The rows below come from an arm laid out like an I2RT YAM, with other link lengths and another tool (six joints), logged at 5 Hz.
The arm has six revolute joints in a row. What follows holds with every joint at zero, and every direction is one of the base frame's. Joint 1 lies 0.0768 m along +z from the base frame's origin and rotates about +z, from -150 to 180 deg. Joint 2 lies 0.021 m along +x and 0.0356 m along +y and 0.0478 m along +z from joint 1 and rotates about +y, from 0 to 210 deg. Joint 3 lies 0.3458 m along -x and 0.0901 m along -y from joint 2 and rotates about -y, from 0 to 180 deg. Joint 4 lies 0.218 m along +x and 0.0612 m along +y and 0.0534 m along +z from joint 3 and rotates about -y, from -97 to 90 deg. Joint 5 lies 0.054 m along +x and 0.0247 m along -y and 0.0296 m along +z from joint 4 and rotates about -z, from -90 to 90 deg. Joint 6 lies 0.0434 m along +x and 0.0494 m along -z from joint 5 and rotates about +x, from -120 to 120 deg. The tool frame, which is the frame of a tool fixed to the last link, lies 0.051 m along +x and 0.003 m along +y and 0.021 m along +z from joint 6; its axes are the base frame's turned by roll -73.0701, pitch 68.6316 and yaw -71.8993 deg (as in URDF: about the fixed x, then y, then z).
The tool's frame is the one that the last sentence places.
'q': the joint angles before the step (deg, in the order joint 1, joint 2, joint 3, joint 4, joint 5, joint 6). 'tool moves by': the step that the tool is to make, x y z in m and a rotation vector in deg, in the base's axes. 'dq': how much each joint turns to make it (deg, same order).
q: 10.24 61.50 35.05 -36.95 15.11 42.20
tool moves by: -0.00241 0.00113 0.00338 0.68 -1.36 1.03
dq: 0.00 -1.43 0.19 0.02 -0.85 -0.74
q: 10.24 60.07 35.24 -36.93 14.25 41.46
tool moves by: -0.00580 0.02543 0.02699 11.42 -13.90 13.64
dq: -0.11 -8.71 0.59 7.19 -15.20 -5.84
